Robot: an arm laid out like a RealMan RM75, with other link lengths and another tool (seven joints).
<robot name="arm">
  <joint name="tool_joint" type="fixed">
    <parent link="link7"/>
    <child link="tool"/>
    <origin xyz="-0.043 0.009 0.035" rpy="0.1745 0 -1.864"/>
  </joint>
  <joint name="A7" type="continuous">
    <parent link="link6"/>
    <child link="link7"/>
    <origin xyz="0 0 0.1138" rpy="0 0 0"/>
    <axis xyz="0 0 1"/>
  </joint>
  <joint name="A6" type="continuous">
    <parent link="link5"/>
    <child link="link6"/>
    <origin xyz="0 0 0" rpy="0 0 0"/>
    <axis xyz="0 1 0"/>
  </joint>
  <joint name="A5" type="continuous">
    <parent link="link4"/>
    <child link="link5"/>
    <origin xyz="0 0 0.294" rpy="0 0 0"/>
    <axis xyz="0 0 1"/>
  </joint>
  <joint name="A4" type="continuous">
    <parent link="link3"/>
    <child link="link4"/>
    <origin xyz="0 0 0" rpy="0 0 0"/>
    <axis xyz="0 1 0"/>
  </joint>
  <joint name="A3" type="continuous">
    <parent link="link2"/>
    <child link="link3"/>
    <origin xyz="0 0 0.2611" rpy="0 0 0"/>
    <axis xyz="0 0 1"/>
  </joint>
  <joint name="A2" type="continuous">
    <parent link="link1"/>
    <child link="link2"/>
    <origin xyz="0 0 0" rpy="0 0 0"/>
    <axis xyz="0 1 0"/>
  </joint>
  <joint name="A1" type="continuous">
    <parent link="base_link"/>
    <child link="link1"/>
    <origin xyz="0 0 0.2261" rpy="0 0 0"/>
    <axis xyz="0 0 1"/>
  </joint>
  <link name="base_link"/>
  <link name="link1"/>
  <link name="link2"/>
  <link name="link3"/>
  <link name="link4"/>
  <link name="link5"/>
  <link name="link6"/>
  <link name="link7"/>
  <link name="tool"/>
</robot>
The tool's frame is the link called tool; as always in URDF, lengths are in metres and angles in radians. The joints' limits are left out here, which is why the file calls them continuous.
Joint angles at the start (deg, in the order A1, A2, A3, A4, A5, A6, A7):
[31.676, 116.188, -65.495, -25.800, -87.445, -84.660, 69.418]
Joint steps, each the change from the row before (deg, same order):
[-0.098, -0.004, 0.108, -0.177, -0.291, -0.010, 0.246]
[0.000, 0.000, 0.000, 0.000, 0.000, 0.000, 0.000]
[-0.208, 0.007, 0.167, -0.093, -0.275, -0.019, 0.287]
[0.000, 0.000, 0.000, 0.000, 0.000, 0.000, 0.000]
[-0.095, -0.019, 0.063, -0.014, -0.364, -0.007, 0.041]
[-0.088, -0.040, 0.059, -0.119, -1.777, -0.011, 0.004]
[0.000, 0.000, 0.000, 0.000, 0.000, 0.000, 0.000]
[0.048, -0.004, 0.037, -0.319, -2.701, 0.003, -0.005]
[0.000, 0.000, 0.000, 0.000, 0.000, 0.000, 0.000]
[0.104, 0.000, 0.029, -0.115, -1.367, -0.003, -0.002]
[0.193, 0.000, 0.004, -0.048, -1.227, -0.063, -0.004]
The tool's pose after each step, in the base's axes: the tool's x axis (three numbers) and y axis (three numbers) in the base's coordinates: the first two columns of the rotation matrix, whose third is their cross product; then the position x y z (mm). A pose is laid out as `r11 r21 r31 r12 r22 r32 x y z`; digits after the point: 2 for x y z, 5 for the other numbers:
0.11577 0.97025 0.21262 0.73478 0.06038 -0.67561 245.26 397.82 -53.94
0.11577 0.97025 0.21262 0.73478 0.06038 -0.67561 245.26 397.82 -53.94
0.12169 0.97001 0.21043 0.73597 0.05407 -0.67485 246.82 397.22 -53.68
0.12169 0.97001 0.21043 0.73597 0.05407 -0.67485 246.82 397.22 -53.68
0.12168 0.97047 0.20829 0.73916 0.05145 -0.67156 247.99 396.51 -54.00
0.10991 0.97429 0.19667 0.75551 0.04668 -0.65348 250.58 394.10 -56.64
0.10991 0.97429 0.19667 0.75551 0.04668 -0.65348 250.58 394.10 -56.64
0.08721 0.98002 0.17878 0.77944 0.04463 -0.62489 252.75 391.30 -60.70
0.08721 0.98002 0.17878 0.77944 0.04463 -0.62489 252.75 391.30 -60.70
0.07538 0.98273 0.16902 0.79097 0.04428 -0.61025 253.55 390.12 -62.78
0.06340 0.98531 0.15855 0.80070 0.04461 -0.59741 253.75 389.18 -64.77

